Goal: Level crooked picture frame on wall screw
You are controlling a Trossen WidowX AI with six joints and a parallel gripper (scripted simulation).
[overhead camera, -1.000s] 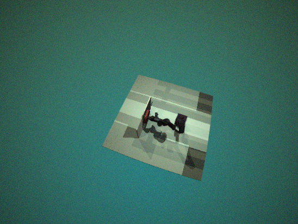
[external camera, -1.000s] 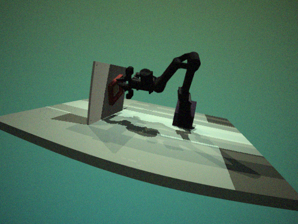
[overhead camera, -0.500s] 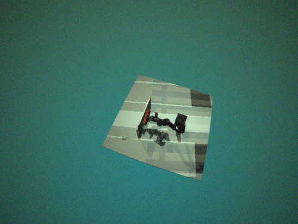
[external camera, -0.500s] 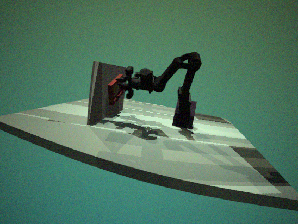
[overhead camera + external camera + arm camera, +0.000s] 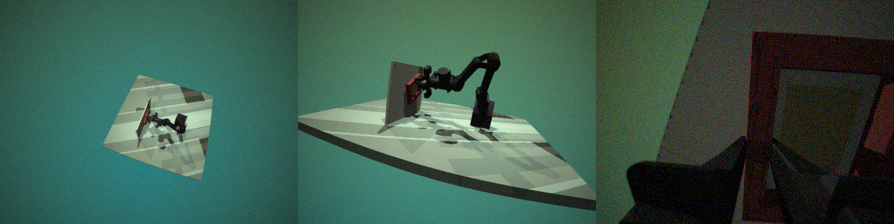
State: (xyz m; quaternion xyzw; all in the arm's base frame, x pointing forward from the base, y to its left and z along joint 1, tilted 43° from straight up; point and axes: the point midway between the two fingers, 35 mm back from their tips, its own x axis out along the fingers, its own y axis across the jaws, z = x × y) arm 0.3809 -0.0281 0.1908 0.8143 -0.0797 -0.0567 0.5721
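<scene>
The red picture frame is 1 cm ahead of my gripper tip, 2 cm to the right of it and 5 cm below it. Also, from my gripper tip: grey wall panel 2 cm ahead, 1 cm to the right, 7 cm below.
</scene>
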